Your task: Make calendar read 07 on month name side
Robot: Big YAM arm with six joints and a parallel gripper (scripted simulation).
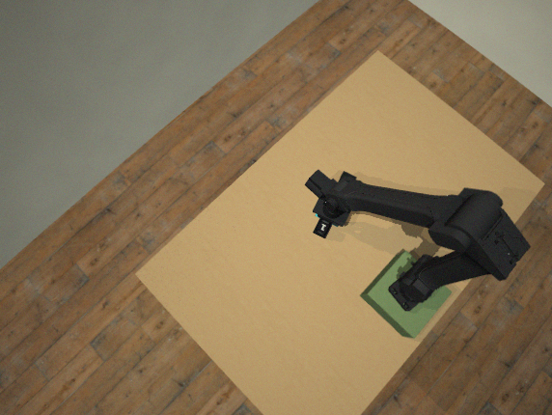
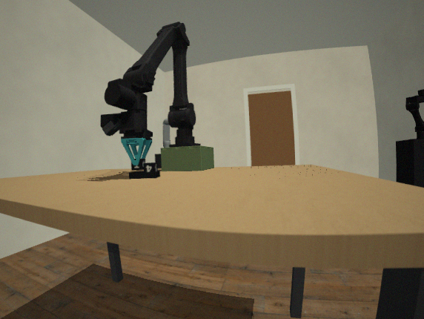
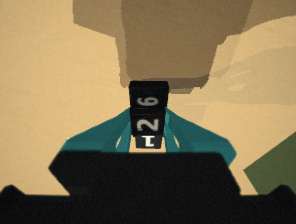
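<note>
The digit cube is 10 mm below my hand. Also, from my hand: black calendar tray: 40 mm below, 20 mm to the left, 10 mm behind.
</note>
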